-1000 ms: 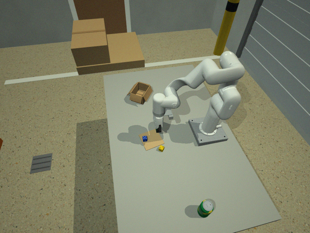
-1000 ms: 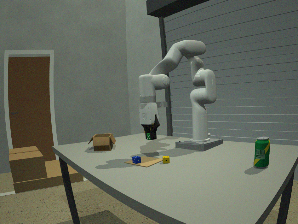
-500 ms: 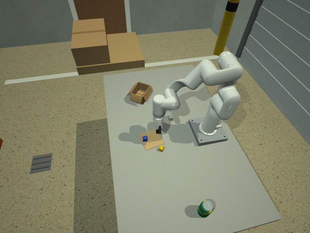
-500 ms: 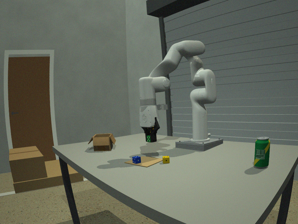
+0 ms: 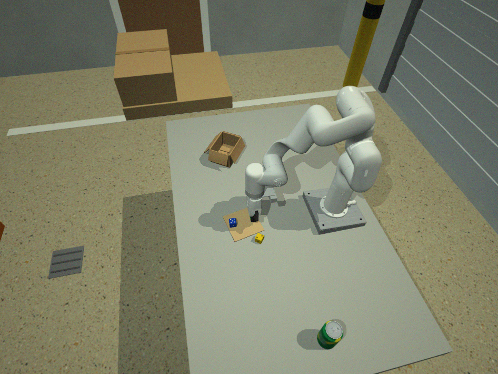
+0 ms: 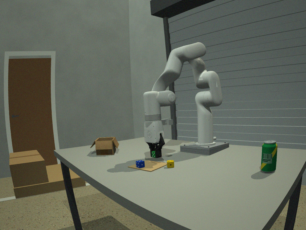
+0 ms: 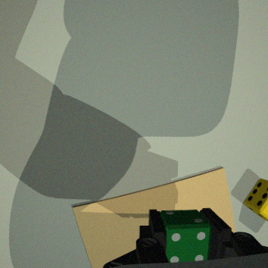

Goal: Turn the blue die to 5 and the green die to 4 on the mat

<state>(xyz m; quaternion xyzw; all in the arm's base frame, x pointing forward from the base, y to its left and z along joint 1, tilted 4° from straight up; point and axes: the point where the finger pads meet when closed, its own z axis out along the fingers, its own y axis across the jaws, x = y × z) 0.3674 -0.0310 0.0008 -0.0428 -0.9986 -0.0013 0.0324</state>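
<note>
The cardboard mat is 5 cm ahead of my hand and 5 cm below it. Also, from my hand: green die (1 cm below); yellow die (9 cm to the left, 4 cm below); blue die (9 cm ahead, 1 cm to the right, 4 cm below).
</note>
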